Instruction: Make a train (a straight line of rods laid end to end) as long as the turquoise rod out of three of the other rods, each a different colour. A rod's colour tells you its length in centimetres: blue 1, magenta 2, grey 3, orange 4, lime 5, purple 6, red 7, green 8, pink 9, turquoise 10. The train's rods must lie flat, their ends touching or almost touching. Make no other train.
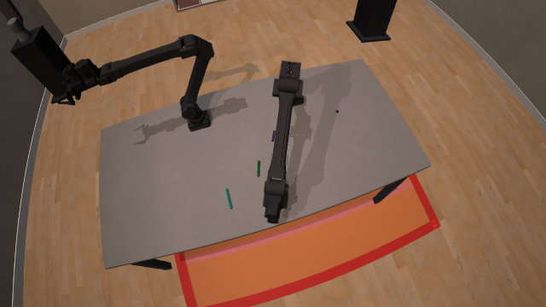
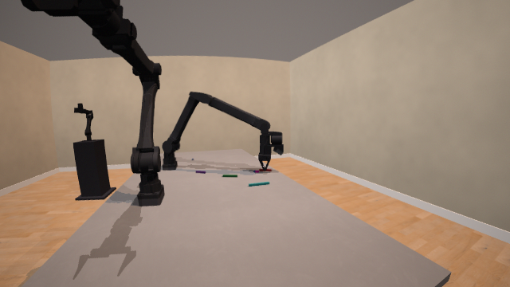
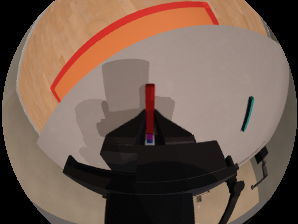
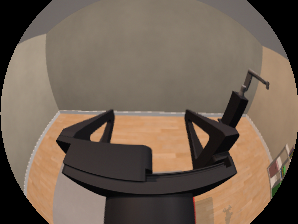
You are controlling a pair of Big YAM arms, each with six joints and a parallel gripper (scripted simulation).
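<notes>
Right now my left hand is 1 cm above the red rod. The rest, counted from my left hand: turquoise rod 9 cm behind, 20 cm to the right, 2 cm below; magenta rod 4 cm behind, 2 cm to the left, 2 cm below; green rod 21 cm behind, 3 cm to the right, 2 cm below.
</notes>
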